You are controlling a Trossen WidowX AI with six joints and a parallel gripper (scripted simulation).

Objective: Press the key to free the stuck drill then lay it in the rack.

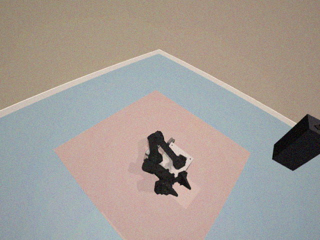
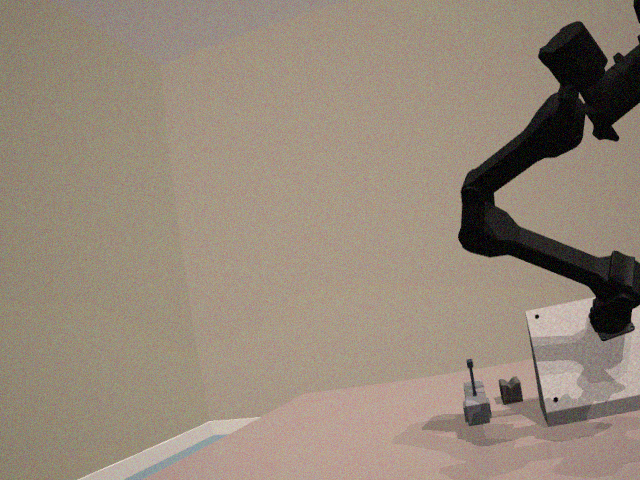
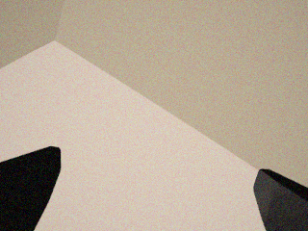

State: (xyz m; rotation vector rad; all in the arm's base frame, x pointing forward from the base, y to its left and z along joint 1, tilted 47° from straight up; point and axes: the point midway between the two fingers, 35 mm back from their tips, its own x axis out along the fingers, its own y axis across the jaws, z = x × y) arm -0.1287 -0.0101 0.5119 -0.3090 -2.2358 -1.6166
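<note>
My gripper tip is 430 mm above the blue key, 380 mm short of it and 350 mm to the left of it. From my gripper tip the other things lie so: rack: 550 mm to the right, 500 mm below, 300 mm ahead; then grey holder block: 480 mm below, 390 mm to the right, 380 mm ahead; then drill: 470 mm below, 410 mm to the right, 380 mm ahead.
</note>
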